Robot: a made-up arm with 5 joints.
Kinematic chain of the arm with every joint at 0, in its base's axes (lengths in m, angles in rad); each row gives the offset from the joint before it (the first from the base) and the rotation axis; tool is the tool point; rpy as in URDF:
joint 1: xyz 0 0 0.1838 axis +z
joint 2: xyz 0 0 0 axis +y
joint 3: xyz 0.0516 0 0.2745 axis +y
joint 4: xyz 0.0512 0 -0.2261 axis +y
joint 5: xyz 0.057 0 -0.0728 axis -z
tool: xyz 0 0 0 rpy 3.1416 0 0
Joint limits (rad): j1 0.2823..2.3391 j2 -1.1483..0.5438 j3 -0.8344..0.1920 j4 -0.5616..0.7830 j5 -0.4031..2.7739
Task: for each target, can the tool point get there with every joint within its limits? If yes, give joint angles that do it. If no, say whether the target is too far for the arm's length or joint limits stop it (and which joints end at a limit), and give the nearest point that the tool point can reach.
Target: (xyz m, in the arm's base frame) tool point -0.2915 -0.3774 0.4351
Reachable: no: joint limits stop it (at a limit: joint 2, joint 3, joint 4) | nearest point -0.0298 -0.0385 0.5731 | short by 0.450 m
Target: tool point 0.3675 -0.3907 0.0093
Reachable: no: joint limits stop it (at a limit: joint 1, joint 2) | nearest point 0.2254 0.0654 0.0714 | short by 0.482 m
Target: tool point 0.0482 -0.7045 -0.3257
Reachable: no: too far | nearest point 0.0467 0.0135 0.0983 | short by 0.834 m
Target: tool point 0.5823 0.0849 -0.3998
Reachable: no: too far | nearest point 0.3183 0.0923 0.1021 | short by 0.567 m
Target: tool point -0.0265 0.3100 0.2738
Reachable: yes | joints 1.6560 0.0432 -0.5579 -0.2792 1.1348
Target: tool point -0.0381 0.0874 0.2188
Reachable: yes | joints 1.9817 -0.8385 0.1002 0.4576 1.7297
